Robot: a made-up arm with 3 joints.
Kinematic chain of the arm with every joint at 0, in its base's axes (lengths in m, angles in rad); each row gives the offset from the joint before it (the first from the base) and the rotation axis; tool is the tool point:
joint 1: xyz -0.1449 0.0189 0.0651 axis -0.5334 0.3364 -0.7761
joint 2: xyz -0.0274 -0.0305 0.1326 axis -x
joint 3: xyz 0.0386 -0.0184 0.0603 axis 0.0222 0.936 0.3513
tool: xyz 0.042 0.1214 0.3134
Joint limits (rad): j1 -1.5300..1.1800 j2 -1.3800..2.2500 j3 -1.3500..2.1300
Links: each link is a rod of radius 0.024 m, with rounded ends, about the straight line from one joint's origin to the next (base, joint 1, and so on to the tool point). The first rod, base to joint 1, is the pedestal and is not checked.
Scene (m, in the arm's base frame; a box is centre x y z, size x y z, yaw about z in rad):
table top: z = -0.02
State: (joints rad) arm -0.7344 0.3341 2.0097
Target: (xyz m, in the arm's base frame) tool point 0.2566 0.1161 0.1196
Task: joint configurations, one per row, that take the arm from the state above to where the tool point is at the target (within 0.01 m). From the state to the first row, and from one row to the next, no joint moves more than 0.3 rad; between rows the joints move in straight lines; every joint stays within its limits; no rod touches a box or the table.
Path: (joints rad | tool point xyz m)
1: -0.4649 0.4001 1.8130 | 0.0069 0.2506 0.2409
2: -0.1953 0.4662 1.6162 | 0.0797 0.2341 0.2258
3: 0.0742 0.5322 1.4195 | 0.1397 0.2090 0.2078
4: 0.3438 0.5982 1.2228 | 0.1882 0.1803 0.1857
5: 0.6133 0.6642 1.0260 | 0.2269 0.1497 0.1570
6: 0.8828 0.7303 0.8293 | 0.2566 0.1161 0.1196

